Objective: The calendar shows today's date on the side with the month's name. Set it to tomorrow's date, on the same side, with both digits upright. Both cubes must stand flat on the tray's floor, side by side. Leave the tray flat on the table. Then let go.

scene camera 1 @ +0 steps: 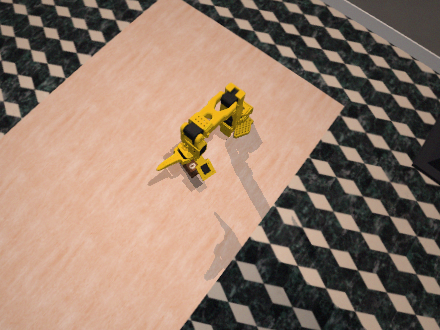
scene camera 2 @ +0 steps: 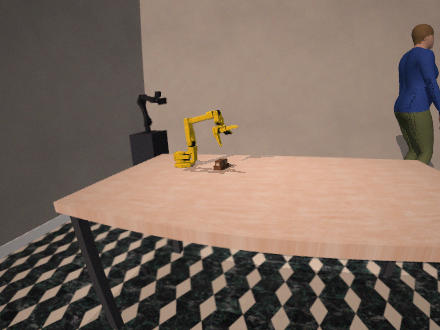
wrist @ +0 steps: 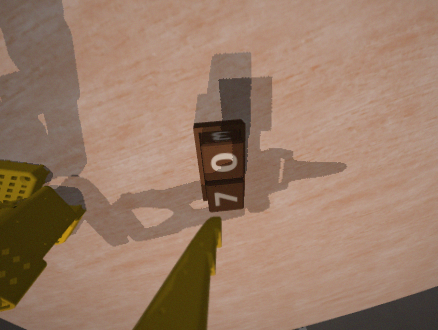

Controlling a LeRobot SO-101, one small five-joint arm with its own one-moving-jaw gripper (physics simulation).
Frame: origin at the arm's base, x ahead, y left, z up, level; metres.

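Seen in the pictures: hand, its tool point: (scene camera 2: 221, 145) (wrist: 221, 227); arm's base, origin of its link: (scene camera 1: 232, 127) (scene camera 2: 188, 165) (wrist: 47, 196).
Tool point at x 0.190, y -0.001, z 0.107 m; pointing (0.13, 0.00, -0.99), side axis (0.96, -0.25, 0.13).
Note:
Offsets run from my tool point to a thing's top centre. "*": to the spot under its first point. Level surfaces: height alone.
The calendar's dark brown tray @(* 0.090 m down, 0.012 m back, 0.000 m left) (wrist: 198, 150) rests on the table, with two brown cubes side by side in it. One cube @(0.065 m down, 0.007 m ahead, 0.007 m right) (wrist: 223, 162) (scene camera 1: 192, 165) shows a white 0 on top and a partly hidden white figure on its end face. The other cube @(0.065 m down, 0.002 m back, 0.040 m right) (wrist: 226, 196) shows a white 7 on top. The calendar is small in the second scene view, and no month name is readable. Whether both cubes stand flat on the tray's floor cannot be told. My gripper (scene camera 1: 183, 171) (scene camera 2: 228, 136) (wrist: 147, 215) is wide open and empty, above the calendar; in the wrist view one jaw tip appears just below the 7 cube.
The wooden table @(0.107 m down) (scene camera 1: 125, 225) (scene camera 2: 280, 200) (wrist: 325, 90) carries the arm's yellow base (scene camera 2: 185, 159). Shadows of the arm fall around the calendar. A black arm (scene camera 2: 145, 112) on a dark pedestal (scene camera 2: 149, 146) and a person in blue (scene camera 2: 417, 80) are beyond the table.

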